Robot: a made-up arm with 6 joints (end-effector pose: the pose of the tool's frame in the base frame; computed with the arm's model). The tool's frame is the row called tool.
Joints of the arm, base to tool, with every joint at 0 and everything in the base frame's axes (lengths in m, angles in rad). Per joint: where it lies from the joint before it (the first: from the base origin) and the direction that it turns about. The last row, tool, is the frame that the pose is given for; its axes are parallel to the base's.
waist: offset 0 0 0.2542 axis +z
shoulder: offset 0 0 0 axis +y
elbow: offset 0 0 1.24 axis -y
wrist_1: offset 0 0 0 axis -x
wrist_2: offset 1.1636 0 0 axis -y
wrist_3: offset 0 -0.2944 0 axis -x
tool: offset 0 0 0
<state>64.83 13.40 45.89 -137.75 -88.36 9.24</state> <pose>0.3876 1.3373 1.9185 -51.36 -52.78 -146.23</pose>
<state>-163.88 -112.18 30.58 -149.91 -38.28 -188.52</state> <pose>1.9779 0.3065 0.6077 164.85 -3.40 3.61</pose>
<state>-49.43 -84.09 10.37 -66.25 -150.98 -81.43</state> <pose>-0.7764 0.7245 1.5629 61.38 55.45 -29.47</pose>
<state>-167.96 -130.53 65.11 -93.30 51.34 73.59</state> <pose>2.0986 0.4303 -0.5823 -132.79 -79.55 30.72</pose>
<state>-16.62 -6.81 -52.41 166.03 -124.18 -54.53</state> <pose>0.7696 0.0684 0.7038 -107.65 -12.42 -101.96</pose>
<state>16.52 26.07 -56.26 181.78 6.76 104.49</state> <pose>0.5790 0.4786 0.2136 44.91 80.95 -44.10</pose>
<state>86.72 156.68 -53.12 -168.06 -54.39 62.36</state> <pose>-0.3155 -0.4713 -0.2534 -31.18 75.41 -72.47</pose>
